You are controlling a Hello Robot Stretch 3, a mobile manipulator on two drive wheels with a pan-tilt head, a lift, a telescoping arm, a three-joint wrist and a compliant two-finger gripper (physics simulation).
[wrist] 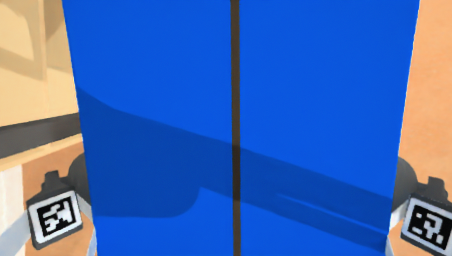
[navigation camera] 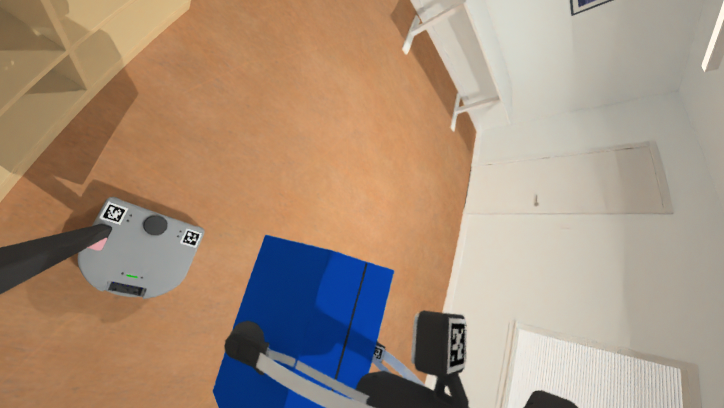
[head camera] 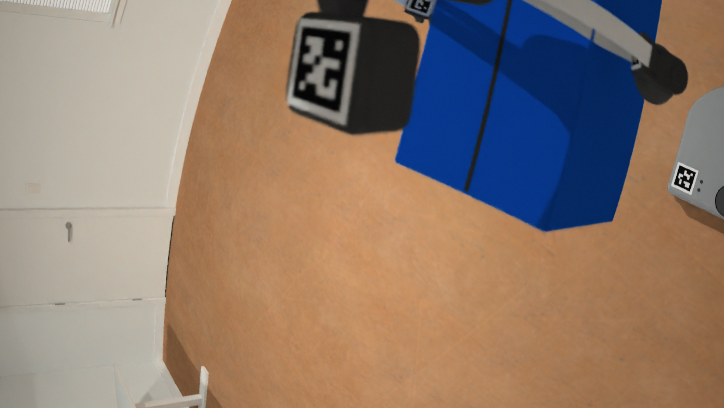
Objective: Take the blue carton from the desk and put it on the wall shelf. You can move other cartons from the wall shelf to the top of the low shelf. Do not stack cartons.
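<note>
The blue carton [head camera: 455, 131] [navigation camera: 283, 288] [wrist: 160, 60] has a dark stripe along its face. It is held in the air, well above the floor. My gripper [head camera: 539, 40] [navigation camera: 312, 347] [wrist: 236, 174] is shut on the carton, with one fingertip pressed on each side of it. In the head view the far fingertip is hidden behind the carton. A pale wooden unit with compartments [navigation camera: 157, 30] [wrist: 30, 105], which looks like the low shelf, stands at the upper left of the navigation view. A white board end [navigation camera: 713, 48] at the upper right may be the wall shelf; I cannot tell.
My grey base [head camera: 704, 136] [navigation camera: 151, 263] is on the brown floor [head camera: 329, 278] [navigation camera: 303, 126]. A white table [navigation camera: 486, 55] with angled legs stands by the far wall. A door [head camera: 75, 263] [navigation camera: 572, 182] and a window with a blind [navigation camera: 597, 375] are in the white wall.
</note>
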